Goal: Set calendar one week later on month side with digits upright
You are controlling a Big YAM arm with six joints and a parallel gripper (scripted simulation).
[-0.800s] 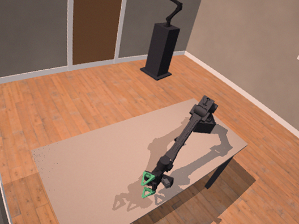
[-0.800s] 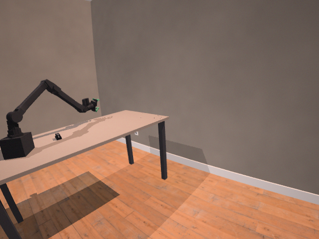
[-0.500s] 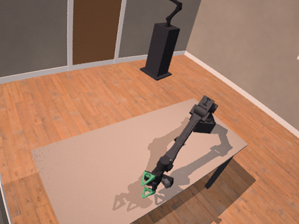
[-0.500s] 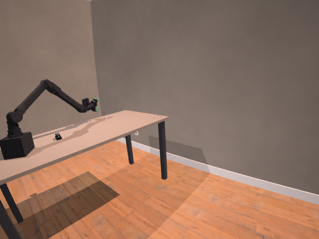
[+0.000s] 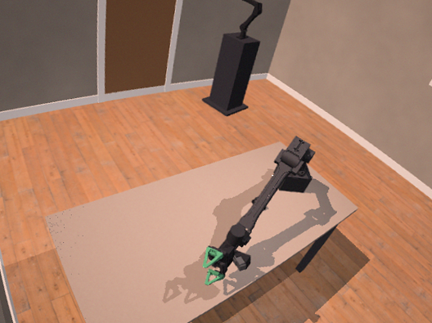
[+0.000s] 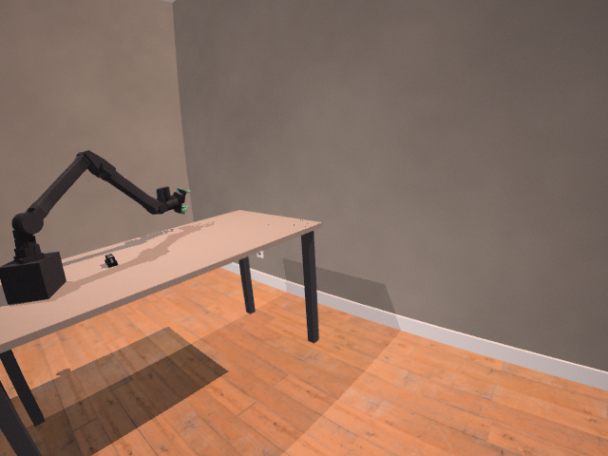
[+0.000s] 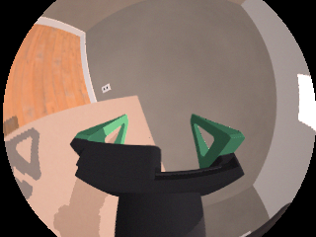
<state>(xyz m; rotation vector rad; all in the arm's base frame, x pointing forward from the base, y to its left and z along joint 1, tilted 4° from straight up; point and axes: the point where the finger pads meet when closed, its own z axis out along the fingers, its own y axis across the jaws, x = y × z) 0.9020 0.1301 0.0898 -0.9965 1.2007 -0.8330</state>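
The dark calendar tray is 600 mm behind my hand, 150 mm below it and 140 mm to the right of it.
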